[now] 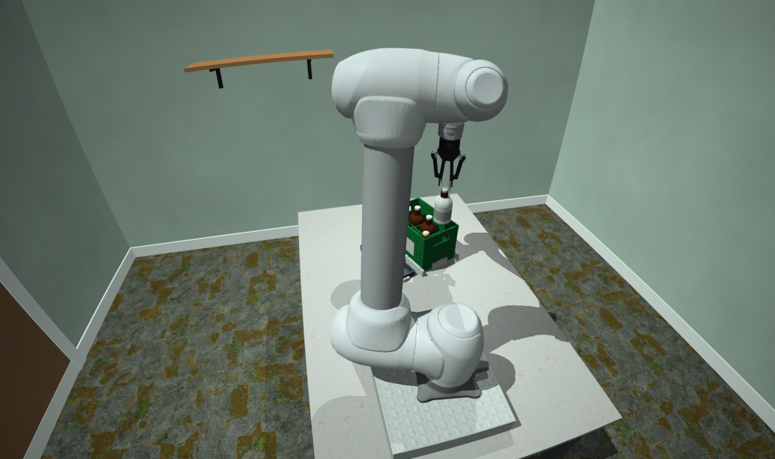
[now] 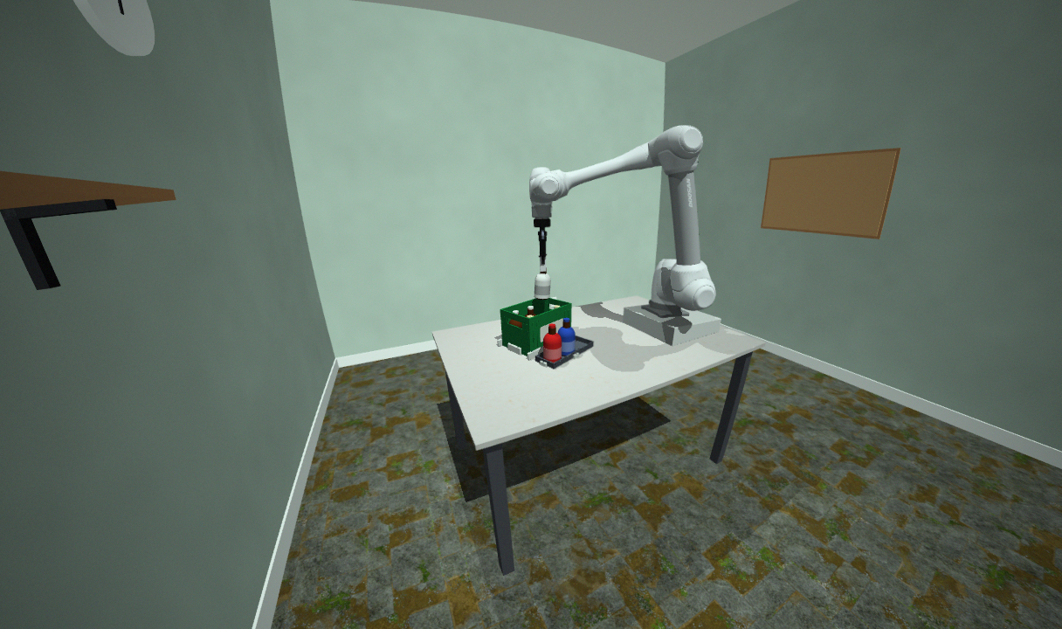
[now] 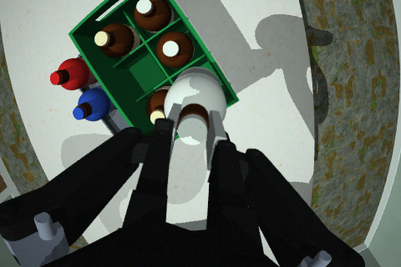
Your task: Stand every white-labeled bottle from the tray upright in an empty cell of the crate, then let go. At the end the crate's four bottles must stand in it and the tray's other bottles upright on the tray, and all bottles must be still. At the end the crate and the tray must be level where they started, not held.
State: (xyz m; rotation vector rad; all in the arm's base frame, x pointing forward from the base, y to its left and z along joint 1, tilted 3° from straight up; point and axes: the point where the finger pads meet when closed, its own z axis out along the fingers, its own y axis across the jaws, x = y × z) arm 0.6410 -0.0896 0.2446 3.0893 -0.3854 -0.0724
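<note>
My gripper is now 9 cm above the white-labeled bottle. From my hand the other things lie so: blue bottle (27 cm below, 23 cm to the left, 3 cm behind); then red bottle (28 cm to the left, 27 cm below, 5 cm ahead); then green crate (27 cm below, 8 cm to the left, 6 cm ahead).
</note>
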